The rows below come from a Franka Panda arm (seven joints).
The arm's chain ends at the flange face. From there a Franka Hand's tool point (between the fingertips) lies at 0.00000 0.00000 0.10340 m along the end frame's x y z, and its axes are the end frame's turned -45 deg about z.
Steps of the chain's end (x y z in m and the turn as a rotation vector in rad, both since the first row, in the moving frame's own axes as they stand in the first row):
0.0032, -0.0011, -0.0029, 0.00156, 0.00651, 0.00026
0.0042, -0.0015, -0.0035, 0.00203, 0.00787, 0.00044
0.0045, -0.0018, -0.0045, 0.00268, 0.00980, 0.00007
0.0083, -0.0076, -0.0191, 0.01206, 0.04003, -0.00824
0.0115, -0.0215, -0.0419, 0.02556, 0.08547, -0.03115
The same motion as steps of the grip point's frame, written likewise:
0.0036, 0.0018, -0.0029, -0.00350, 0.00571, 0.00026
0.0048, 0.0023, -0.0035, -0.00413, 0.00700, 0.00044
0.0054, 0.0024, -0.0045, -0.00503, 0.00882, 0.00007
0.0151, 0.0025, -0.0192, -0.01978, 0.03683, -0.00824
0.0315, -0.0028, -0.0423, -0.04236, 0.07851, -0.03115

